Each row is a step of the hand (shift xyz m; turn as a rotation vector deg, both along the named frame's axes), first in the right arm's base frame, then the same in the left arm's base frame.
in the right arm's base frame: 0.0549 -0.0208 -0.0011 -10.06 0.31 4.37
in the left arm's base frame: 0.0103 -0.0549 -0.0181 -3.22 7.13 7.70
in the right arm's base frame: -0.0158 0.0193 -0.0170 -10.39 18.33 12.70
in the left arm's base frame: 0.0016 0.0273 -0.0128 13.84 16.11 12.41
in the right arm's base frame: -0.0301 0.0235 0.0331 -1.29 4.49 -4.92
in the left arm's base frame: 0.0153 0.0302 0.0375 1.21 4.68 -4.76
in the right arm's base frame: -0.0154 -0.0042 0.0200 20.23 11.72 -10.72
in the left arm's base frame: -0.0040 0.0053 0.0247 15.62 -6.71 -19.30
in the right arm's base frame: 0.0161 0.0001 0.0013 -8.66 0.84 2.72
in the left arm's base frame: 0.0085 -0.0128 -0.0049 -2.68 6.69 5.58
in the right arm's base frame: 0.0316 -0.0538 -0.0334 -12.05 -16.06 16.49
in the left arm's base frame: -0.0387 -0.0490 -0.0333 -13.00 -3.46 22.23
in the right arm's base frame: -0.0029 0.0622 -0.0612 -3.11 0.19 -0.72
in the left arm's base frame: 0.0267 0.0517 -0.0651 -1.64 2.70 0.47
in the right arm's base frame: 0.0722 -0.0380 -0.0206 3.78 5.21 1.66
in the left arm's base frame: -0.0016 -0.0743 -0.0395 6.60 -0.28 -0.77
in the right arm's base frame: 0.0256 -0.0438 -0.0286 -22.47 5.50 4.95
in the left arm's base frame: -0.0321 -0.0395 -0.0284 -5.06 19.75 12.00
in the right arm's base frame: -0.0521 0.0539 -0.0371 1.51 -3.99 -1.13
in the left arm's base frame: 0.0040 0.0802 -0.0234 -2.82 -3.27 -0.93
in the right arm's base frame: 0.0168 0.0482 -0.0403 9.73 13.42 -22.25
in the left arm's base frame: 0.0326 0.0236 -0.0511 7.74 4.98 -26.18
